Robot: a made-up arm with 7 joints.
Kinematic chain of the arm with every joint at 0, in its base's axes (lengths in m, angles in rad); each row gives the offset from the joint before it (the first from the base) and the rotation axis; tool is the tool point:
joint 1: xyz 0 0 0 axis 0 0.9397 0.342
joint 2: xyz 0 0 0 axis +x
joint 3: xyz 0 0 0 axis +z
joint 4: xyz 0.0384 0 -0.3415 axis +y
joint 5: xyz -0.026 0 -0.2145 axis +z
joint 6: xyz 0 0 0 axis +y
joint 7: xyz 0 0 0 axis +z
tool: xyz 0 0 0
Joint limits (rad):
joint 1: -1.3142..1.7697
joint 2: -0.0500..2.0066
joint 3: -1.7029..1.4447
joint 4: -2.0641..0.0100
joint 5: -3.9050..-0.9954
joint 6: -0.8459..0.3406
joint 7: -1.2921..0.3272
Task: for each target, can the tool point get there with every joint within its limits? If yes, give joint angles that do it. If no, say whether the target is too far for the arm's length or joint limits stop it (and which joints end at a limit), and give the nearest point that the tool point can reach.
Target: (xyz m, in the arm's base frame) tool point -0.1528 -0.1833 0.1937
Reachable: no: joint limits stop it (at a limit: joint 1, joint 3, joint 4) | nearest point -0.3000 -0.1887 0.0299 | short by 0.220 m
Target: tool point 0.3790 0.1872 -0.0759
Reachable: yes | joints -0.6230 1.0856 -0.4528 -1.6709 -1.4655 -0.2614 -0.5322
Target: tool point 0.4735 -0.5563 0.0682
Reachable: no: too far | nearest point 0.3780 -0.3178 -0.0253 | short by 0.273 m
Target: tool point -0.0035 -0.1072 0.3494
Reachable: no: joint limits stop it (at a limit: joint 2, joint 3, joint 4) | nearest point -0.0025 0.1373 0.3281 | short by 0.245 m
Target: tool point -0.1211 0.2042 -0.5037
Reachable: yes | joints 0.3052 0.5568 -1.1057 -0.4411 -2.1464 -0.2896 -0.7811
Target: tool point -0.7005 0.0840 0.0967
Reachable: no: too far | nearest point -0.5506 0.0660 0.0760 | short by 0.152 m
